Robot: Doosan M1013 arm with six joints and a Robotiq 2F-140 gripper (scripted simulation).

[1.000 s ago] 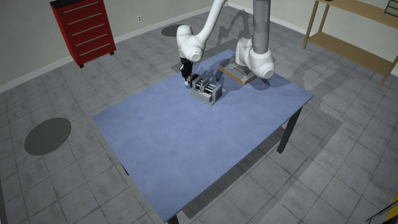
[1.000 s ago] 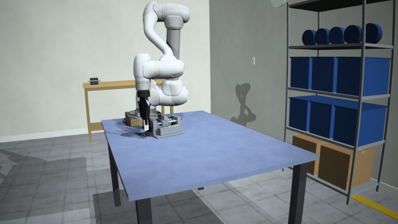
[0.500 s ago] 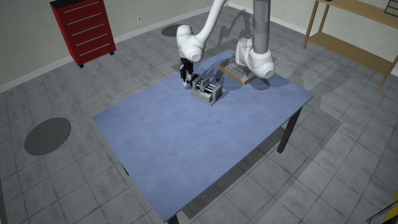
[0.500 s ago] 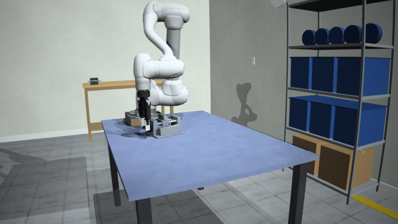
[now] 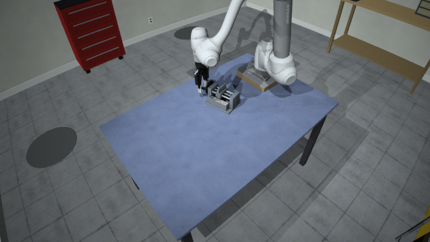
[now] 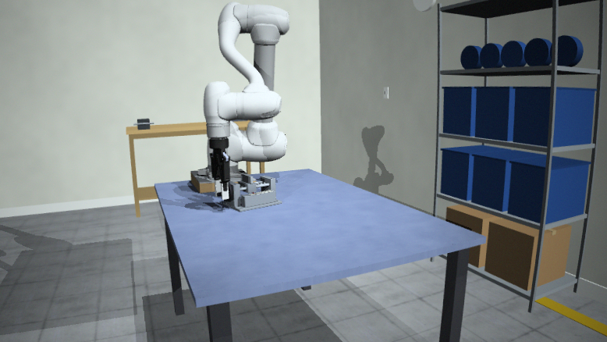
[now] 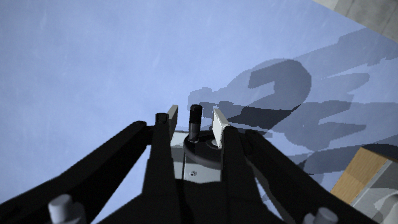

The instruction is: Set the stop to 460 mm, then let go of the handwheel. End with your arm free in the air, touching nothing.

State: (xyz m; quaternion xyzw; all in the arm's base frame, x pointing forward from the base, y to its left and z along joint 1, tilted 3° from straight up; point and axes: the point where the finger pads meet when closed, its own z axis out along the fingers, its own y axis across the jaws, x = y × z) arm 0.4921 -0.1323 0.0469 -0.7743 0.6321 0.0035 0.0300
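My gripper is now 2 cm to the right of the black handwheel, 2 cm above it and 1 cm past it. Round my hand: grey stop block (13 cm to the left, 5 cm behind).
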